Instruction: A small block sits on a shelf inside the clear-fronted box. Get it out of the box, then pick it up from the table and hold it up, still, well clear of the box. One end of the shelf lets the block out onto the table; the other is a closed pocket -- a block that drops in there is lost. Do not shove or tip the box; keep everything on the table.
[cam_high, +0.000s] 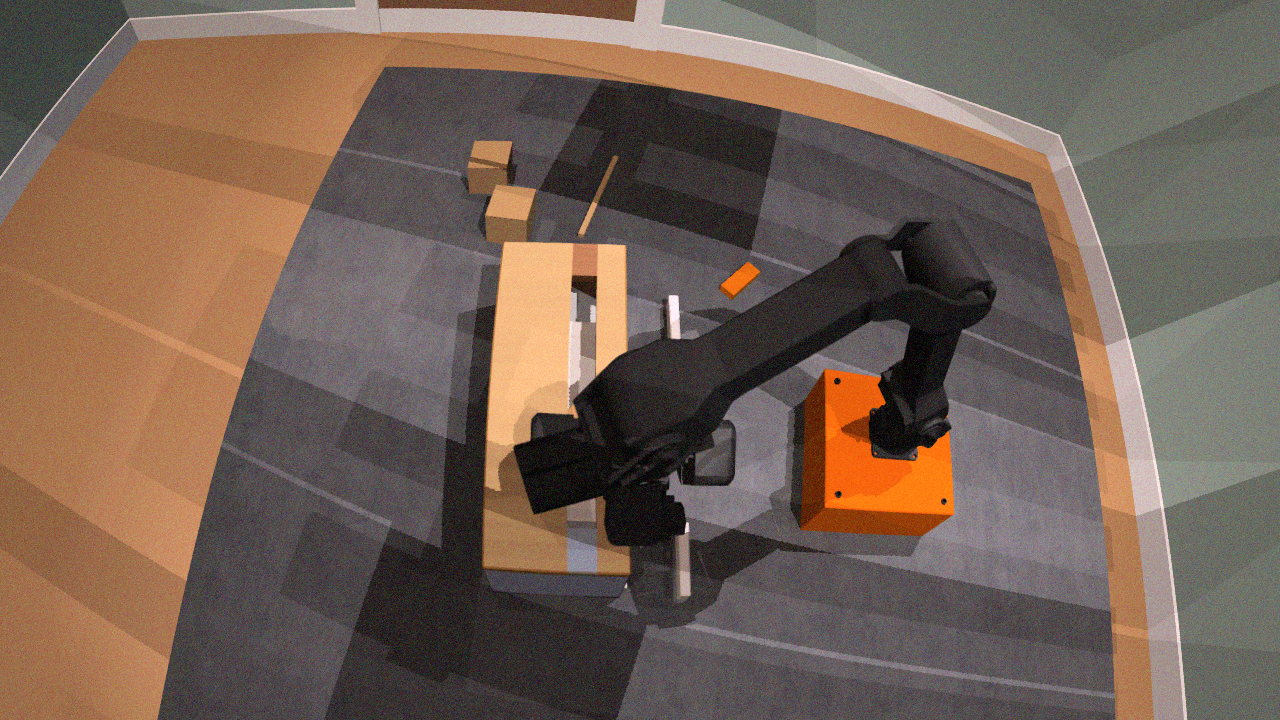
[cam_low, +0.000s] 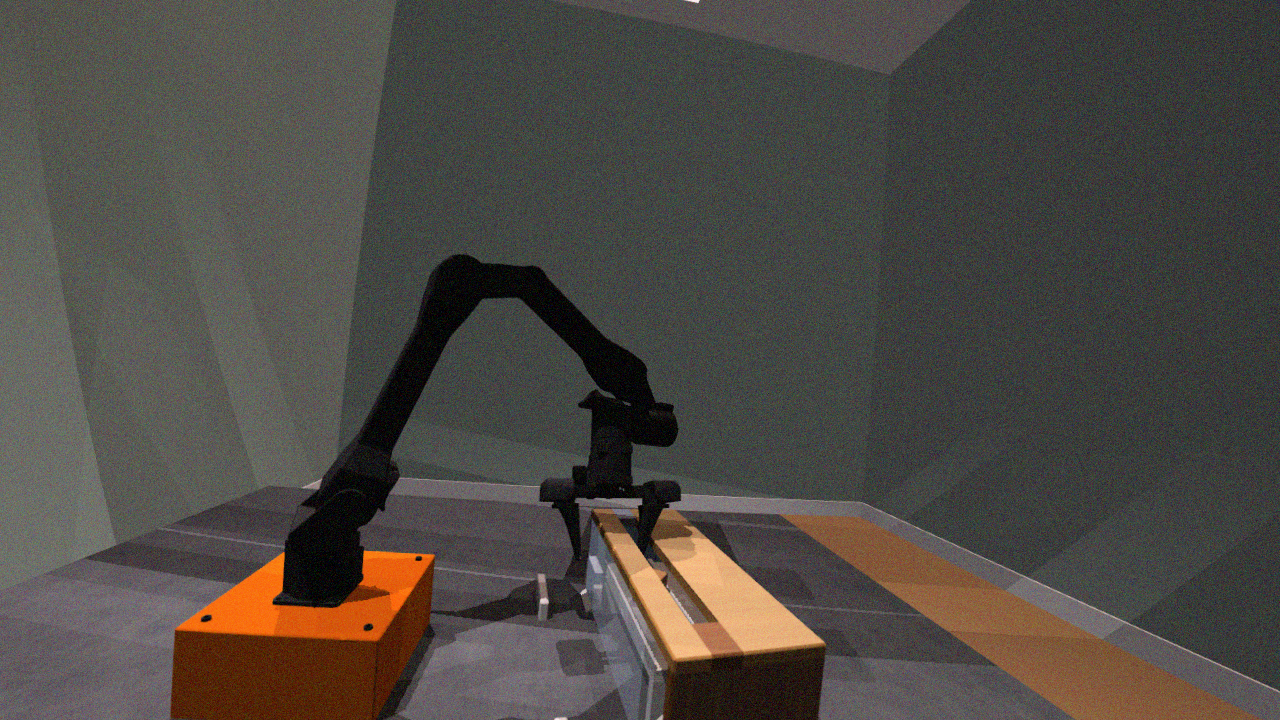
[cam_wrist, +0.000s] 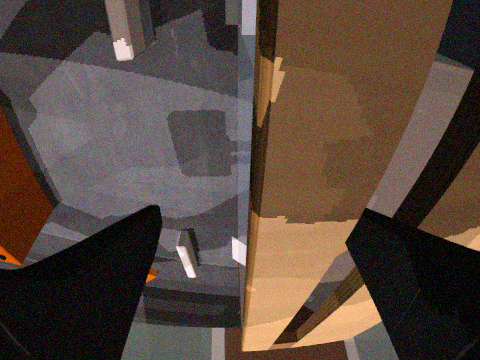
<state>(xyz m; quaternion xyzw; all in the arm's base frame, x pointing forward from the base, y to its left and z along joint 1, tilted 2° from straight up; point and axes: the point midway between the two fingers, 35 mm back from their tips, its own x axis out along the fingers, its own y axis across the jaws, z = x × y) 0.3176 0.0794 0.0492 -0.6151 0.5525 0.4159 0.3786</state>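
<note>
Now: the long tan box 50 mm to the right of my gripper tip, 40 mm below it and 40 mm ahead of it. Also, from my gripper tip: orange piece (310 mm to the right, 140 mm behind, 100 mm below); thin stick (430 mm to the right, 100 mm below, 70 mm ahead).
</note>
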